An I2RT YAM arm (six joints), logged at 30 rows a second.
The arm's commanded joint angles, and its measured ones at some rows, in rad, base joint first. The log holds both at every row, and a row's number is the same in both.
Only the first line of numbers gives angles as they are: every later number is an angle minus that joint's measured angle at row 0.
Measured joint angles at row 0:
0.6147 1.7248 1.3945 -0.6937 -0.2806 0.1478
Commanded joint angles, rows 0 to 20:
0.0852 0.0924 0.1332 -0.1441 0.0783 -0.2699
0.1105 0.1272 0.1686 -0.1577 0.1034 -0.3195
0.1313 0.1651 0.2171 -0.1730 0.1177 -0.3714
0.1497 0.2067 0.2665 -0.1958 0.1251 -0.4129
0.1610 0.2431 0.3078 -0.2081 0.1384 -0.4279
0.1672 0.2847 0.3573 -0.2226 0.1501 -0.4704
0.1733 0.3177 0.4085 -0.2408 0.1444 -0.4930
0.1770 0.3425 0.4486 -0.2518 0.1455 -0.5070
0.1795 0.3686 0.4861 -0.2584 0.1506 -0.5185
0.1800 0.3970 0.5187 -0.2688 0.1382 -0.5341
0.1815 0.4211 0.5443 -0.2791 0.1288 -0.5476
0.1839 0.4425 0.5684 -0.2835 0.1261 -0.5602
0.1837 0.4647 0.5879 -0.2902 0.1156 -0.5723
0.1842 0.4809 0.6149 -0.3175 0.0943 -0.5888
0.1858 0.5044 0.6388 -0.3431 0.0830 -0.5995
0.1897 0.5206 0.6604 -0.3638 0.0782 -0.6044
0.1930 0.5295 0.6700 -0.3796 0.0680 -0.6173
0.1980 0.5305 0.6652 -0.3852 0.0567 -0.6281
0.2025 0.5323 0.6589 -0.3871 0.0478 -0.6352
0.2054 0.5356 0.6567 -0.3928 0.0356 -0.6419
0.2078 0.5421 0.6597 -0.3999 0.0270 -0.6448
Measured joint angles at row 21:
0.1912 0.5333 0.6401 -0.3155 0.0778 -0.5936
